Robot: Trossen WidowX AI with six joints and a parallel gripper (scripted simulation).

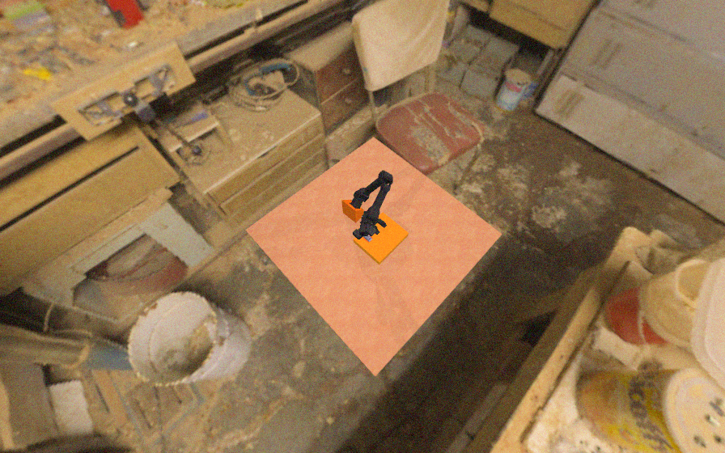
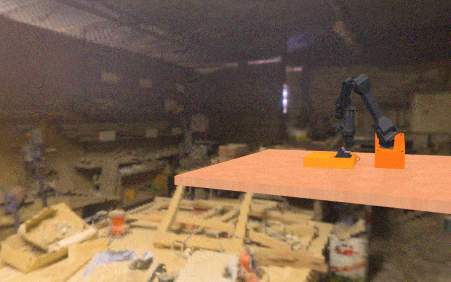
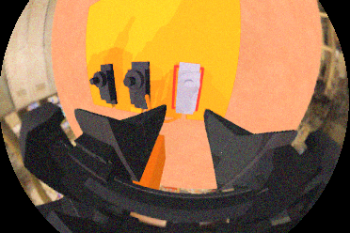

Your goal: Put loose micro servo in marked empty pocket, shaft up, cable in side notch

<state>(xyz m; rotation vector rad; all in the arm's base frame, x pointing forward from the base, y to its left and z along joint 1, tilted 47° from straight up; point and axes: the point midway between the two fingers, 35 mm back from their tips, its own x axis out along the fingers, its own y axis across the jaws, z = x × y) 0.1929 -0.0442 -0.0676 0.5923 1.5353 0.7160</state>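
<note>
The robot deck is 12 cm ahead of my gripper tip, 8 cm to the left of it and 7 cm below it.
</note>
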